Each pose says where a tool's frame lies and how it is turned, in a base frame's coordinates. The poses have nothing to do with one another.
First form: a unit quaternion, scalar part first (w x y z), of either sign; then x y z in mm.
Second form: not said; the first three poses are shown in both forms.
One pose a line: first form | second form
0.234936, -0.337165, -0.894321, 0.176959, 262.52, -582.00, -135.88 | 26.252, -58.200, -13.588, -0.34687, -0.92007, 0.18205, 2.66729
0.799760, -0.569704, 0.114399, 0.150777, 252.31, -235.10, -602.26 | 25.231, -23.510, -60.226, -0.94900, 0.19056, 0.25116, 1.28780
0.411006, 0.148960, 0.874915, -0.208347, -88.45, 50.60, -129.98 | -8.845, 5.060, -12.998, 0.16340, 0.95972, -0.22854, 2.29448
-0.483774, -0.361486, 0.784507, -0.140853, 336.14, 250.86, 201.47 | 33.614, 25.086, 20.147, 0.41304, -0.89638, 0.16094, 2.13167
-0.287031, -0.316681, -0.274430, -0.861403, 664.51, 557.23, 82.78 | 66.451, 55.723, 8.278, 0.33059, 0.28648, 0.89924, 2.55934
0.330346, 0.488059, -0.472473, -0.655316, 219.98, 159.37, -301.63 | 21.998, 15.937, -30.163, 0.51709, -0.50058, -0.69429, 2.46825
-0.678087, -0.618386, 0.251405, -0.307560, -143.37, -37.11, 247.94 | -14.337, -3.711, 24.794, 0.84136, -0.34206, 0.41846, 1.65128
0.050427, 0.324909, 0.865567, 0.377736, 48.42, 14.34, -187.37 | 4.842, 1.434, -18.737, 0.32532, 0.86667, 0.37822, 3.04070
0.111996, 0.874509, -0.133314, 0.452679, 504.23, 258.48, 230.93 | 50.423, 25.848, 23.093, 0.88005, -0.13416, 0.45554, 2.91713
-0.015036, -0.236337, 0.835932, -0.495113, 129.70, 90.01, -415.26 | 12.970, 9.001, -41.526, 0.23636, -0.83603, 0.49517, 3.11152
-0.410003, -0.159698, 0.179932, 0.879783, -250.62, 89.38, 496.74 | -25.062, 8.938, 49.674, 0.17509, -0.19728, -0.96459, 2.29668
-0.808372, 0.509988, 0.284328, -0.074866, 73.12, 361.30, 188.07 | 7.312, 36.130, 18.807, -0.86634, -0.48300, 0.12718, 1.25883
